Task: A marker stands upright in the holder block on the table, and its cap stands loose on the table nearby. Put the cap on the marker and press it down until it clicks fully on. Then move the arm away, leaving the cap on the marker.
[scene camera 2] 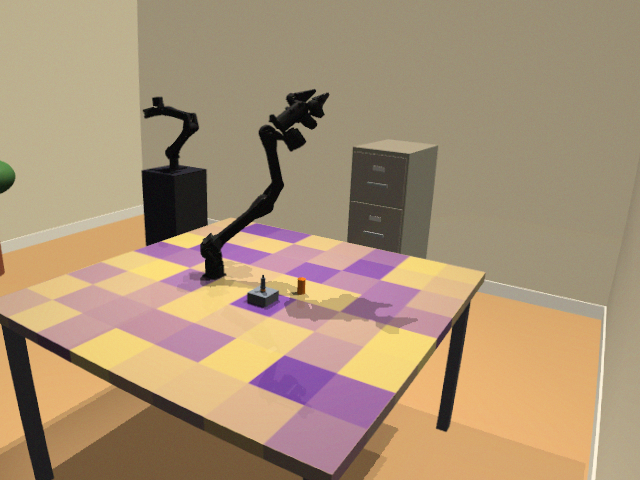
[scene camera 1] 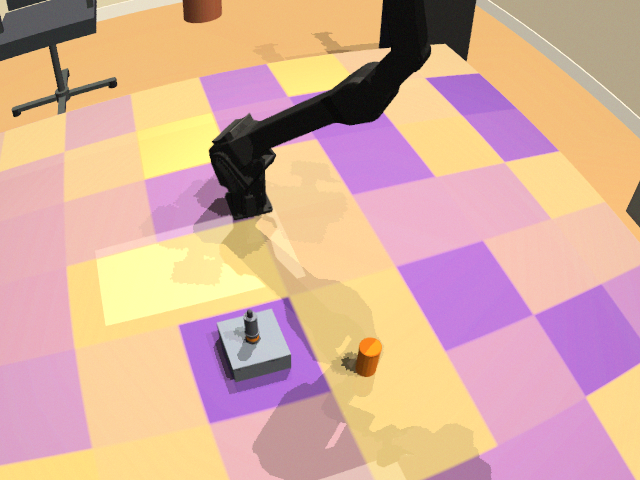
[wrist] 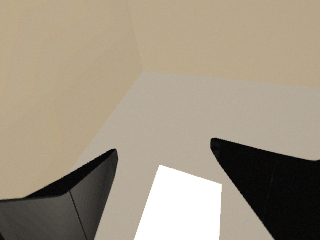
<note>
In view: my gripper (scene camera 2: 322,91), an orange cap (scene camera 1: 370,348) and a grey holder block (scene camera 1: 271,366).
My gripper is seen too in the wrist view (wrist: 165,148). The wrist view misses the orange cap: it is out of frame.
</note>
